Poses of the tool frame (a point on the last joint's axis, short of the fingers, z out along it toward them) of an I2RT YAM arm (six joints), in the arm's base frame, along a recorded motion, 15 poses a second.
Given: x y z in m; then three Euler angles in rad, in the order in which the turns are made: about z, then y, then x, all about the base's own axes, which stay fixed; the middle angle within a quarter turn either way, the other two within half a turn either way.
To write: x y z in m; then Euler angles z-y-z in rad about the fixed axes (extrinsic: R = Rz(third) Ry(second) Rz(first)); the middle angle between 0 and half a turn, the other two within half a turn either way. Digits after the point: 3 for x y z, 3 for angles.
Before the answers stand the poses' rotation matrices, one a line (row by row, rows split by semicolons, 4 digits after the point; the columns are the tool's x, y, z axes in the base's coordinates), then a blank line. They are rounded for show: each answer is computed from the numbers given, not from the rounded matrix.
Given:
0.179 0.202 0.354 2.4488 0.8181 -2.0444
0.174 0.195 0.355 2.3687 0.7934 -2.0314
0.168 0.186 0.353 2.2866 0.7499 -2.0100
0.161 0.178 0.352 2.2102 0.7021 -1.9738
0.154 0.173 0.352 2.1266 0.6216 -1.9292
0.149 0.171 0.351 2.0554 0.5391 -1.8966
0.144 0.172 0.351 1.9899 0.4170 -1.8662
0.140 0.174 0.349 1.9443 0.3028 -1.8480
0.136 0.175 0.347 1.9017 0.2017 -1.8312
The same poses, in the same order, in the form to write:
-0.5260 -0.4366 0.7298; 0.2085 0.7658 0.6084; -0.8245 0.4722 -0.3118
-0.5021 -0.4897 0.7127; 0.1467 0.7640 0.6283; -0.8522 0.4201 -0.3118
-0.4802 -0.5522 0.6816; 0.0840 0.7445 0.6623; -0.8731 0.3753 -0.3112
-0.4556 -0.6127 0.6458; 0.0398 0.7107 0.7023; -0.8893 0.3457 -0.2994
-0.4289 -0.6906 0.5823; -0.0102 0.6483 0.7613; -0.9033 0.3206 -0.2852
-0.3998 -0.7594 0.5134; -0.0566 0.5795 0.8130; -0.9149 0.2960 -0.2747
-0.3721 -0.8352 0.4050; -0.1083 0.4724 0.8747; -0.9219 0.2816 -0.2662
-0.3483 -0.8887 0.2982; -0.1501 0.3669 0.9181; -0.9253 0.2750 -0.2612
-0.3183 -0.9266 0.2003; -0.1806 0.2667 0.9467; -0.9306 0.2652 -0.2523

0.179 0.202 0.354 0.520 1.888 0.695
0.174 0.195 0.355 0.458 1.888 0.723
0.168 0.186 0.353 0.406 1.887 0.771
0.161 0.178 0.352 0.371 1.875 0.827
0.154 0.173 0.352 0.341 1.860 0.918
0.149 0.171 0.351 0.313 1.849 1.008
0.144 0.172 0.351 0.296 1.840 1.137
0.140 0.174 0.349 0.289 1.835 1.257
0.136 0.175 0.347 0.278 1.826 1.362

